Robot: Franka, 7 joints.
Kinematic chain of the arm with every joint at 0, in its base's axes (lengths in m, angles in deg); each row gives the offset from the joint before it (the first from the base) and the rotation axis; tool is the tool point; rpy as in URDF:
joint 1: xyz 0 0 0.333 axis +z
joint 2: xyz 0 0 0 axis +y
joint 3: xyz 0 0 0.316 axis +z
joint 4: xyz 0.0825 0 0 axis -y
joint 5: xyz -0.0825 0 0.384 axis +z
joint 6: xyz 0 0 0 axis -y
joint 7: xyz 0.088 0 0 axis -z
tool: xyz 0 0 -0.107 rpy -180 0 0
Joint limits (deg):
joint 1: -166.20..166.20
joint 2: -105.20..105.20
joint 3: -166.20..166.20
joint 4: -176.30..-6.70
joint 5: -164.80..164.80
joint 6: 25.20..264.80
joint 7: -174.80..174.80
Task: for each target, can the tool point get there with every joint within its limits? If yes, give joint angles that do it. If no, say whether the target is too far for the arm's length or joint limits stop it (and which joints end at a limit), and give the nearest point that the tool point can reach.
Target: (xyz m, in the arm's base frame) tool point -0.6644 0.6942 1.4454
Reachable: no: too far | nearest point -0.3878 0.4051 0.9822 | short by 0.612 m
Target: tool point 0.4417 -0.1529 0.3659
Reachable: yes | joints 60.33 88.30 -99.57 -116.70 21.41 73.76 -53.41
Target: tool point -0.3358 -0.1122 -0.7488
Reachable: no: too far | nearest point -0.3074 -0.1027 -0.3592 | short by 0.391 m
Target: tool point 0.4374 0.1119 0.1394
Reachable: yes | joints -7.32 22.37 19.05 -138.05 -113.42 143.69 -10.26
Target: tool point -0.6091 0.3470 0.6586
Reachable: yes | joints 103.10 34.50 73.75 -75.99 -108.97 115.44 72.00
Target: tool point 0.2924 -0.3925 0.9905
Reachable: yes | joints 129.69 -48.16 -23.77 -24.23 -53.91 193.63 73.18
